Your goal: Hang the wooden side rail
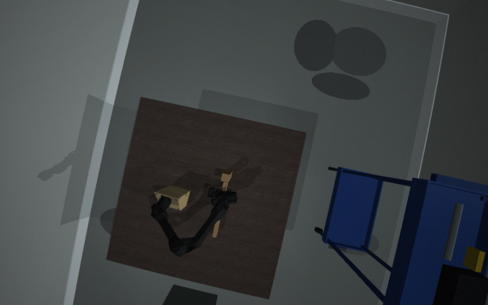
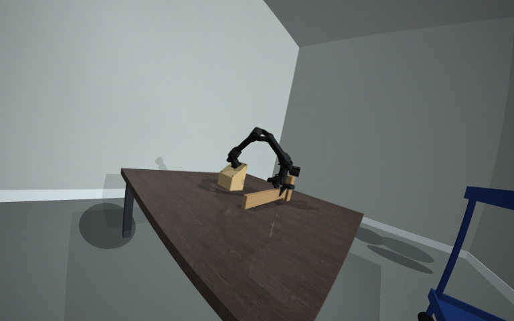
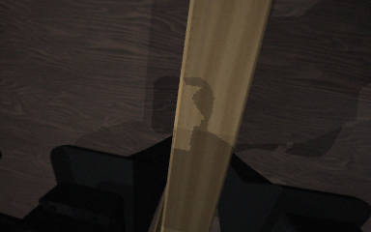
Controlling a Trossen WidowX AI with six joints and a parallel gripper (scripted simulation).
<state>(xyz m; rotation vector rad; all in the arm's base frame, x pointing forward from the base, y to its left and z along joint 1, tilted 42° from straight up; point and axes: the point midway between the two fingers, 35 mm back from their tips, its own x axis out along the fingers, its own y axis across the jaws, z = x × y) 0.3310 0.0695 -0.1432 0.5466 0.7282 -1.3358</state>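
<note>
The headboard post lies 120 mm to the left of my gripper tip, 40 mm above it and 20 mm behind it.
</note>
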